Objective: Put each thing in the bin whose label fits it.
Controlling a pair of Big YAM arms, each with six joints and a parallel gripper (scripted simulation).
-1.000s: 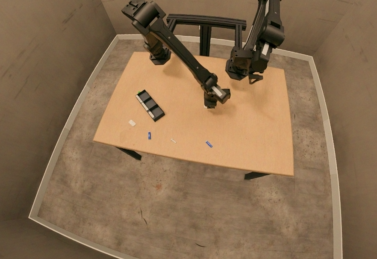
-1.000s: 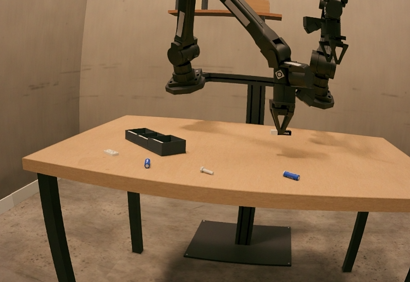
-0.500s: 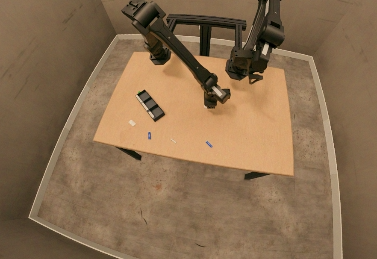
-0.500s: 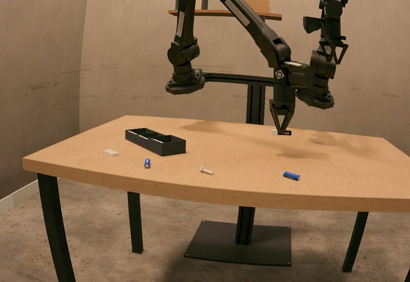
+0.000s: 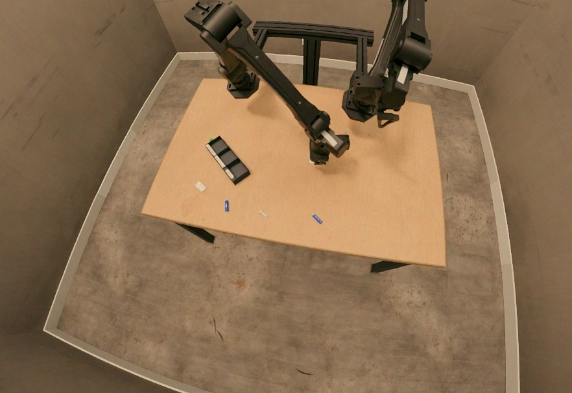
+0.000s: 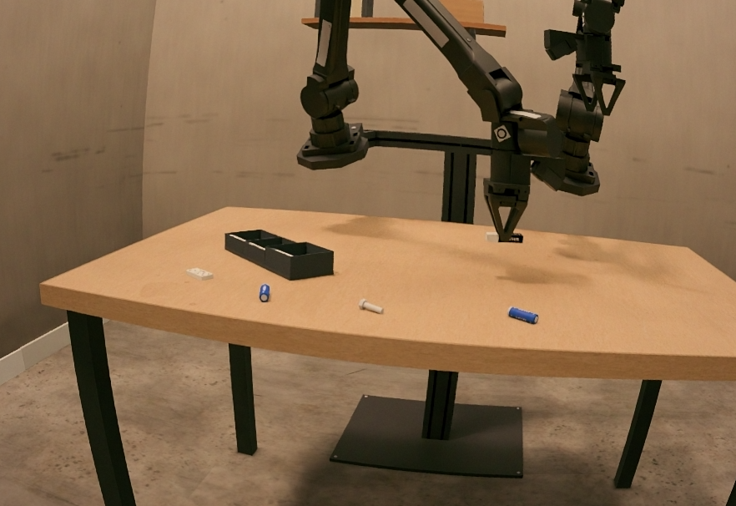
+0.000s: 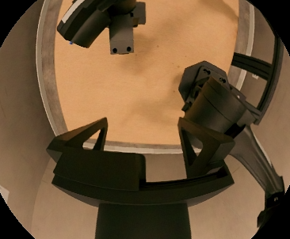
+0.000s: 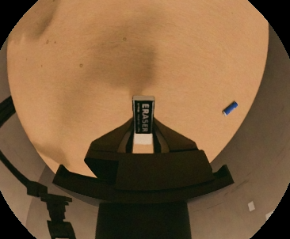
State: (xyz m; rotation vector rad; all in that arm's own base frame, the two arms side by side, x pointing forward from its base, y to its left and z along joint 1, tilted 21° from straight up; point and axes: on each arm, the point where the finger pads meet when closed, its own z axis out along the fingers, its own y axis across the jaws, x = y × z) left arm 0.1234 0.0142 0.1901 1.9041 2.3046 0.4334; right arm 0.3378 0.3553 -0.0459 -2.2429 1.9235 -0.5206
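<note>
The eraser lies 10 mm to the right of my right hand. Round my right hand: black bin tray 50 mm ahead, 390 mm to the right, 60 mm below; white bolt 250 mm ahead, 160 mm to the right, 70 mm below; flat white block 210 mm ahead, 460 mm to the right, 70 mm below.
</note>
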